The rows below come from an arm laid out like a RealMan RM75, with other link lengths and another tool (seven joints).
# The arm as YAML. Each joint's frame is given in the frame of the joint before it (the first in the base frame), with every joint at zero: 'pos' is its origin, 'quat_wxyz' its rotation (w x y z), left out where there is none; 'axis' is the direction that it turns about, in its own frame. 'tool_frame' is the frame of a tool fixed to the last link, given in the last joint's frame.
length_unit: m
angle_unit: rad
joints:
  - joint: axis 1
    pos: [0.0, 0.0, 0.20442]
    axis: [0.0, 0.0, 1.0]
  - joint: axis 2
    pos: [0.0, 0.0, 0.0]
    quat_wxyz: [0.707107, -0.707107, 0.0, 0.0]
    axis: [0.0, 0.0, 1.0]
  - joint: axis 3
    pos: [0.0, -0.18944, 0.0]
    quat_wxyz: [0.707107, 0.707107, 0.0, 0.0]
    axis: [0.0, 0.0, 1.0]
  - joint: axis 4
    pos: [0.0, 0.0, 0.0]
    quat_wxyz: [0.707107, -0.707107, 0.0, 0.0]
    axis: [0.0, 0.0, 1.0]
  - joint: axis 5
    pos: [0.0, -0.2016, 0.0]
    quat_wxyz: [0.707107, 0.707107, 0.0, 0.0]
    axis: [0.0, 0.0, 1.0]
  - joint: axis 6
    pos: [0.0, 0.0, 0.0]
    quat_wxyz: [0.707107, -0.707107, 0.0, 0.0]
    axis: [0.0, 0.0, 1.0]
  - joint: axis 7
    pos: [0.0, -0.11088, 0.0]
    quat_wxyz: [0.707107, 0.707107, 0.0, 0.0]
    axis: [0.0, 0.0, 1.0]
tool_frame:
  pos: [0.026, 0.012, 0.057]
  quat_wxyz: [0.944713, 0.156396, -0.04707, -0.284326]
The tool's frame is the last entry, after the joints.
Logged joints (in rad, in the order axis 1, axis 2, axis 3, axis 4, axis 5, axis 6, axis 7), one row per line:
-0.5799, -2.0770, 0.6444, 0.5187, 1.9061, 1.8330, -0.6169
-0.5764, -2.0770, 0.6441, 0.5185, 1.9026, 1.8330, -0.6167
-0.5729, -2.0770, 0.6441, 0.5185, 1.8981, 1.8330, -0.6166
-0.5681, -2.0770, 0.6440, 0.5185, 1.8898, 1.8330, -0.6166
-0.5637, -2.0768, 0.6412, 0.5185, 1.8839, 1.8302, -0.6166
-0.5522, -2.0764, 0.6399, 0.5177, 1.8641, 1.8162, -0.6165
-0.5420, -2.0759, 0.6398, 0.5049, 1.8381, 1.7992, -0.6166
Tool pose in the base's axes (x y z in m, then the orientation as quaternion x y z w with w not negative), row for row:
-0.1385, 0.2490, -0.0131, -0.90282, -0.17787, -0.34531, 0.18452
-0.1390, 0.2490, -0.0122, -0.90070, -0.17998, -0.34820, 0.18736
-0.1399, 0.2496, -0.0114, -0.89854, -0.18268, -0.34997, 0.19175
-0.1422, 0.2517, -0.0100, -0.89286, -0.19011, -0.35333, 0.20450
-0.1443, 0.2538, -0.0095, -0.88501, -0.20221, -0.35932, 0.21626
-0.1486, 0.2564, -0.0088, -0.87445, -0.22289, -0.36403, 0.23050
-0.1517, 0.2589, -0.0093, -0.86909, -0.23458, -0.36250, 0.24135
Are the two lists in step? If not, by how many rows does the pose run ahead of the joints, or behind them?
The pose runs 2 rows ahead of the joints: the pose in row i belongs to the joints in row i + 2.
